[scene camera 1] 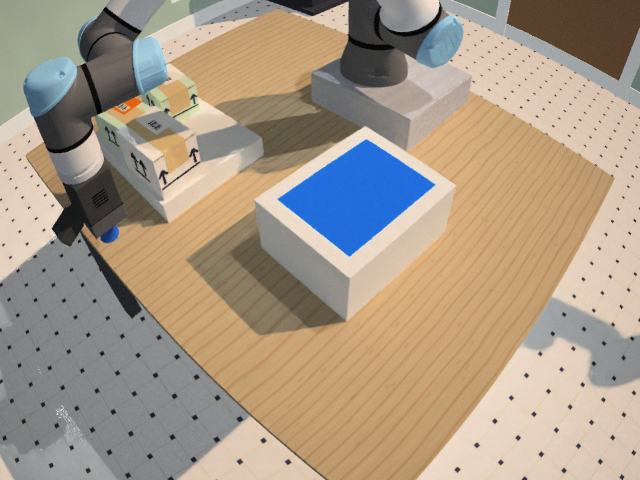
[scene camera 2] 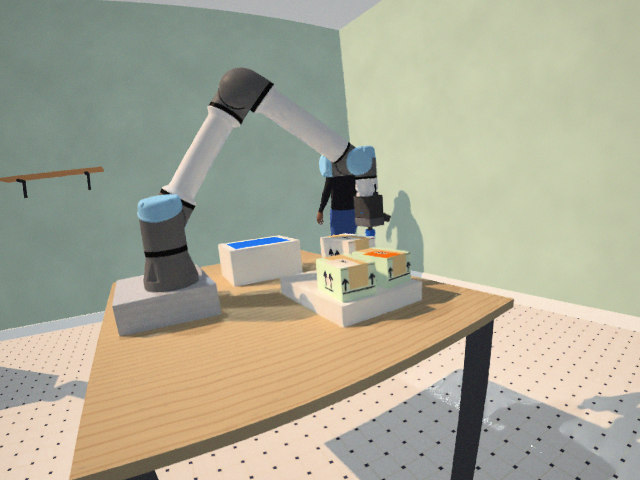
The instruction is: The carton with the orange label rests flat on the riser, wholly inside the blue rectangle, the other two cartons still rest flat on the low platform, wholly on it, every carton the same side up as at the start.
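Places are measured from the arm's base along level axes (x down, y right, z back), in millimetres.
Pixels of known places: end effector, tool point: [scene camera 1: 109, 234]; arm's base, origin of the base link: [scene camera 1: 374, 69] [scene camera 2: 171, 283].
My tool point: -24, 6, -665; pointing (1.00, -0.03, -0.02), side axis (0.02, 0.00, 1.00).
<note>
Ahead of a thing's pixels: the offset from my tool point to its top centre, as dx, dy, dz. Level surfaces: height alone.
The carton with the orange label @[-16, +265, +185] [scene camera 1: 111, 135] [scene camera 2: 383, 269] rests flat on the low platform @[+59, +190, +245] [scene camera 1: 232, 156] [scene camera 2: 382, 310], label up. A whitish carton with a grey label @[-40, +111, +178] [scene camera 1: 139, 159] [scene camera 2: 329, 245] and a small green carton @[-18, +273, +302] [scene camera 1: 181, 100] [scene camera 2: 333, 286] rest flat beside it on the platform. The riser @[-13, -244, +324] [scene camera 1: 305, 273] [scene camera 2: 258, 267] bears the blue rectangle @[-13, -244, +324] [scene camera 1: 356, 196] [scene camera 2: 258, 242], with no carton on it. My suction gripper [scene camera 1: 109, 235] [scene camera 2: 370, 232] is open and carries nothing. Its blue cup points down, apart from the cartons, and appears behind the whitish carton in scene camera 2.
The arm's grey base block [scene camera 1: 361, 105] [scene camera 2: 168, 310] stands on the wooden table @[dx +107] [scene camera 1: 413, 335] [scene camera 2: 232, 372], near the riser and platform. A person [scene camera 2: 342, 204] stands beyond the table, partly hidden by the arm. A wall shelf [scene camera 2: 56, 174] is at the left in scene camera 2.
</note>
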